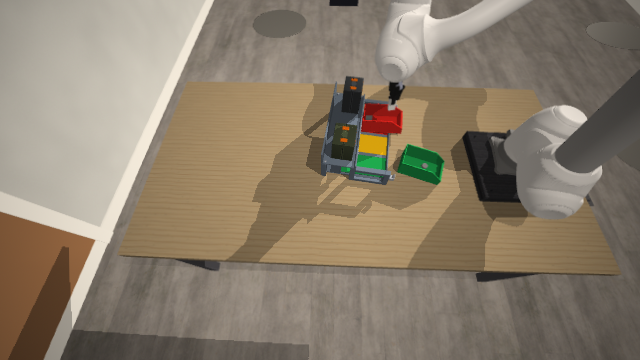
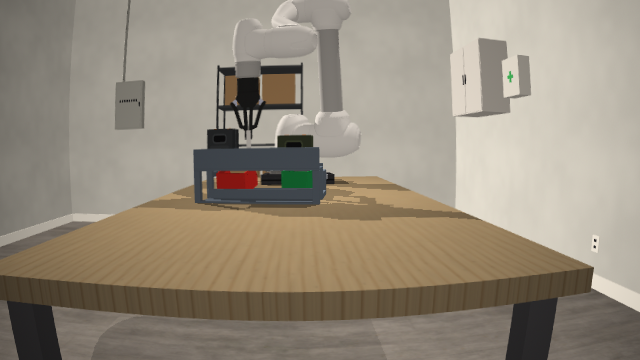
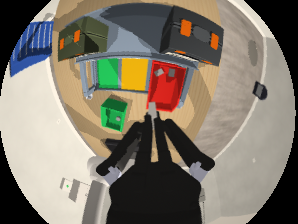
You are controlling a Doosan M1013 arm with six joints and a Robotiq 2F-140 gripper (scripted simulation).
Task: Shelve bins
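Right now my hand is 1 cm short of the red bin, 4 cm to the left of it and 14 cm above it. From my hand the other things lie so: green bin 16 cm behind, 17 cm to the left, 15 cm below.
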